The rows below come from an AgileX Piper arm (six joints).
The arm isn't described. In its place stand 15 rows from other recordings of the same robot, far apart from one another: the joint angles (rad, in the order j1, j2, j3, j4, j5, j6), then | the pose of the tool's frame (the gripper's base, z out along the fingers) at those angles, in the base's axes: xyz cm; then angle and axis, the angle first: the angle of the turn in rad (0 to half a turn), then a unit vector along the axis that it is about.
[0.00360, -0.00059, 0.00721, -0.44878, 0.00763, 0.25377] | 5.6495, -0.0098, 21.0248, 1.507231, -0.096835, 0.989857, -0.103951
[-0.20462, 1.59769, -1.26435, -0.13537, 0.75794, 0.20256] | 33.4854, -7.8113, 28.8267, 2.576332, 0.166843, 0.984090, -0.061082
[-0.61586, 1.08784, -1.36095, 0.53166, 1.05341, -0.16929] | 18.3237, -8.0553, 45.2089, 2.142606, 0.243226, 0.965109, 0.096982
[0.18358, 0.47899, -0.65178, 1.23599, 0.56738, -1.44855] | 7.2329, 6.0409, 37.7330, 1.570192, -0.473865, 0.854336, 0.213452
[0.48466, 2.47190, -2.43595, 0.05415, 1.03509, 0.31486] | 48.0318, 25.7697, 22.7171, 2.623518, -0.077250, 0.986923, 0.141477
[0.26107, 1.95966, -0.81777, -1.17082, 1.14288, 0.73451] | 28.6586, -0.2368, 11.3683, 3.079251, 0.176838, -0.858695, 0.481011
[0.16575, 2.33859, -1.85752, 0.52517, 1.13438, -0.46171] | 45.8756, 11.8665, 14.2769, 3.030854, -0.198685, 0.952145, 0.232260
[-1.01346, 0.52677, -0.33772, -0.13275, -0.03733, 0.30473] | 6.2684, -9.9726, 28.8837, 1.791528, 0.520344, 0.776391, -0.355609
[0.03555, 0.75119, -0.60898, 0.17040, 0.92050, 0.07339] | 12.2106, 1.6632, 27.7831, 2.558519, 0.049496, 0.993769, 0.099864
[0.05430, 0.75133, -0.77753, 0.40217, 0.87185, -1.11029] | 13.0391, 3.4394, 33.7142, 2.250922, -0.495170, 0.868166, -0.033076
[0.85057, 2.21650, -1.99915, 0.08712, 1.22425, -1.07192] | 30.5609, 35.9576, 22.6010, 2.917323, -0.813561, 0.580688, 0.030331
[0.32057, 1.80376, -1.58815, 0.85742, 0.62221, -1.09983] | 38.8968, 17.1404, 33.4661, 2.160770, -0.433230, 0.874499, 0.218089
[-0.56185, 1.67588, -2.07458, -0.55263, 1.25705, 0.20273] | 26.2446, -21.8908, 48.4305, 2.490286, 0.371896, 0.858593, -0.352861
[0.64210, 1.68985, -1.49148, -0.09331, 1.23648, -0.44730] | 28.0050, 19.9424, 30.4475, 2.910844, -0.526692, 0.849348, -0.034685
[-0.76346, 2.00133, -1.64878, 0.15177, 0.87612, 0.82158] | 32.4307, -29.5751, 23.7005, 2.717699, 0.734798, 0.674119, 0.075068
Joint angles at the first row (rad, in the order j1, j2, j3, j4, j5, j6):
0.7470 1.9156 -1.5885 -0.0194 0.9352 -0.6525
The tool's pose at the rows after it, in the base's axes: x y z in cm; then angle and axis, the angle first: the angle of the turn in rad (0 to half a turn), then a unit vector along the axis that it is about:
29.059, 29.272, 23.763, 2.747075, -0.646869, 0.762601, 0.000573
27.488, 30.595, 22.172, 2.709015, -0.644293, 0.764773, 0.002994
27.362, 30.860, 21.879, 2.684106, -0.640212, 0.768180, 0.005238
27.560, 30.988, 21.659, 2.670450, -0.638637, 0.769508, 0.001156
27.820, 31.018, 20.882, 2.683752, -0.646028, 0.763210, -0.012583
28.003, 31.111, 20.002, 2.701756, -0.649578, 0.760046, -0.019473
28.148, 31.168, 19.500, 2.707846, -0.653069, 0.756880, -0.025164
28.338, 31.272, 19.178, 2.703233, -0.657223, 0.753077, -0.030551
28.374, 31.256, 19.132, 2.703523, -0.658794, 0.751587, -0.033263
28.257, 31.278, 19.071, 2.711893, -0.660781, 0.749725, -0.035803
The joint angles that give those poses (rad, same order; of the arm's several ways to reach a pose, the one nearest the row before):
0.7967 1.9156 -1.5243 -0.0452 0.8742 -0.5881
0.8516 1.9166 -1.4550 -0.0829 0.7691 -0.5015
0.8592 1.9177 -1.4404 -0.0939 0.7293 -0.4747
0.8600 1.9250 -1.4404 -0.1128 0.7106 -0.4573
0.8600 1.9444 -1.4404 -0.1431 0.7094 -0.4573
0.8600 1.9658 -1.4404 -0.1566 0.7082 -0.4573
0.8600 1.9785 -1.4403 -0.1700 0.7036 -0.4573
0.8600 1.9886 -1.4423 -0.1856 0.6927 -0.4573
0.8600 1.9899 -1.4423 -0.1923 0.6926 -0.4573
0.8633 1.9907 -1.4423 -0.1967 0.7012 -0.4573

